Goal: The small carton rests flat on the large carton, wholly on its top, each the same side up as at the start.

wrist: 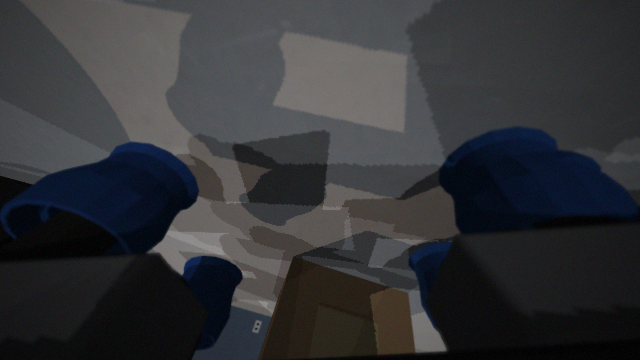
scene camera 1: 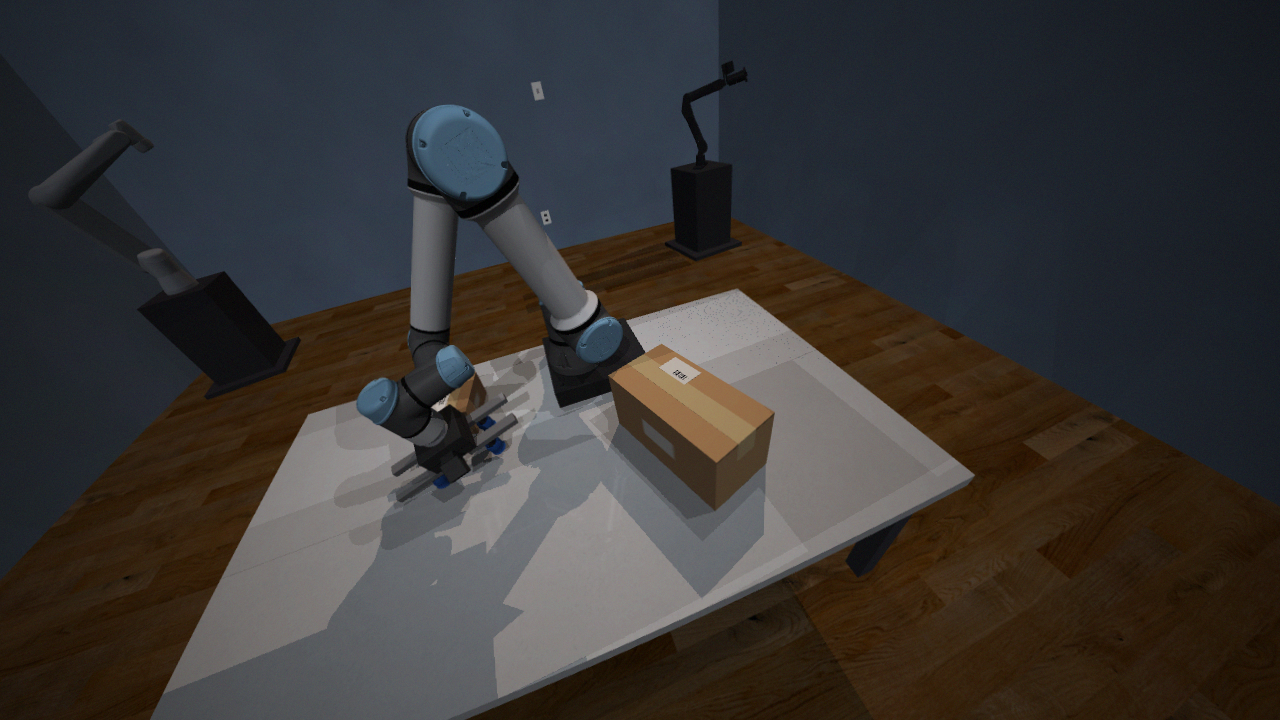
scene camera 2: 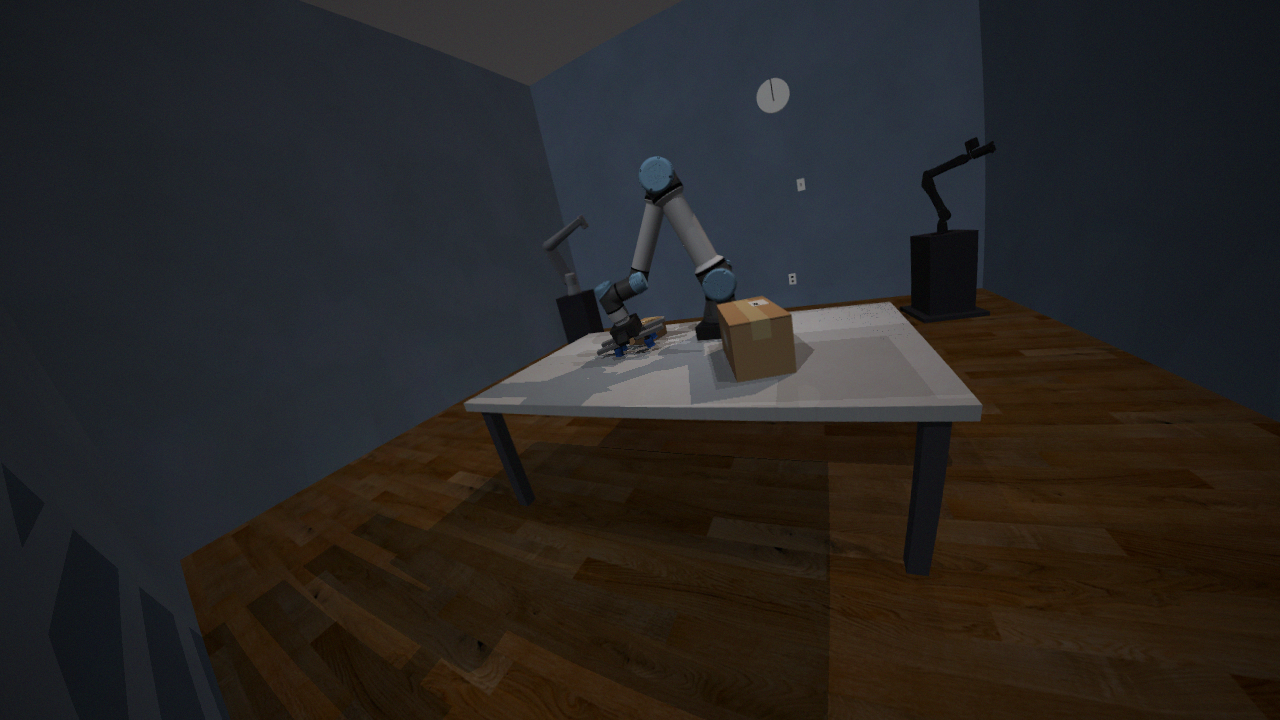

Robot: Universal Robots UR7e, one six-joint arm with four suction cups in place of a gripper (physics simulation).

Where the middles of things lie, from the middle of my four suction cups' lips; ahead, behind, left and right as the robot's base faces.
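My suction cup: 10 mm below the small carton (scene camera 1: 469, 397), 160 mm past it. Large carton (scene camera 1: 713, 437): 50 mm above my suction cup, 460 mm to the left of it, 240 mm ahead. Going by their middles, small carton nearest to my suction cup of the things named here.
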